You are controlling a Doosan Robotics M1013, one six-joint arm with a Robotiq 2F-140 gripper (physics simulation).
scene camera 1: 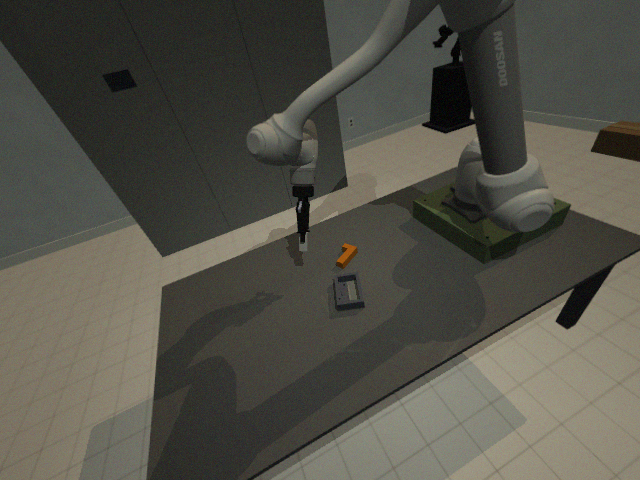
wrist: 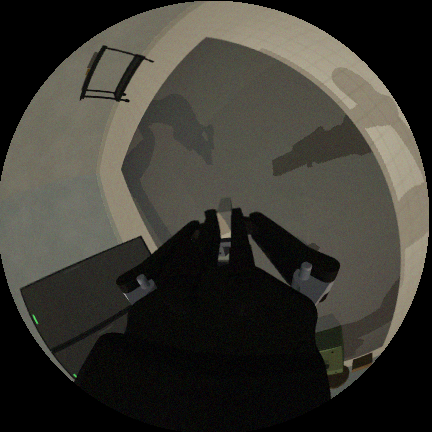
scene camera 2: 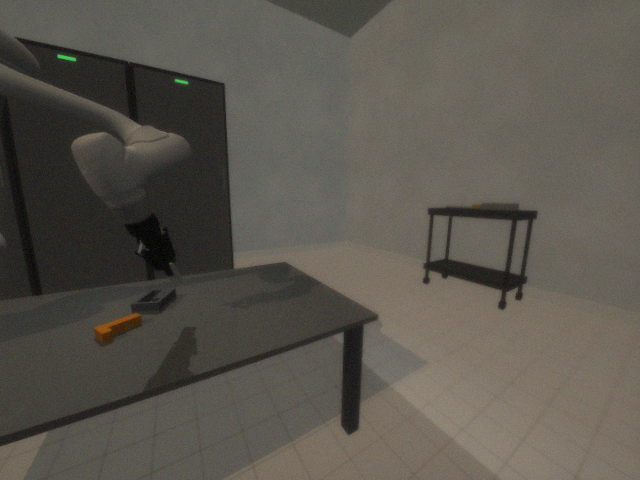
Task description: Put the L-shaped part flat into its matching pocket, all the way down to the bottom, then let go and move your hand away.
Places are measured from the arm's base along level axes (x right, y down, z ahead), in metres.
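Pixels of known places: gripper, fingertip midpoint: [scene camera 1: 303,250] [wrist: 226,206] [scene camera 2: 177,280]; arm's base at its link origin: [scene camera 1: 474,205].
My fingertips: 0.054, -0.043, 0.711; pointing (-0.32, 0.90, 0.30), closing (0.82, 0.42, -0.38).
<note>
Ahead of a thing's pixels: the offset from my fingertips to its top centre, as dx, dy, dz. Level surfaces: height alone.
The orange L-shaped part {+0.022, +0.103, -0.159} [scene camera 1: 347,255] [scene camera 2: 123,323] lies on the table, close to the dark grey pocket block {-0.162, +0.096, -0.097} [scene camera 1: 340,298] [scene camera 2: 147,308] and apart from it. The block's pocket is open upward, with a pale floor showing inside in scene camera 1. My gripper [scene camera 1: 302,244] [scene camera 2: 174,269] [wrist: 226,206] is shut with its pale fingertips together and nothing between them. It hangs above the table, off to the left of the part in scene camera 1. The L-shaped part does not show in the wrist view.
The grey table {dy +0.133} [scene camera 1: 279,351] [scene camera 2: 310,315] [wrist: 245,95] carries the arm's green base [scene camera 1: 449,231] [wrist: 334,357] at the right in scene camera 1. Tall dark cabinets [scene camera 1: 206,118] [scene camera 2: 183,155] [wrist: 90,295] stand beyond the table. A black cart [scene camera 2: 480,212] stands apart by the wall.
</note>
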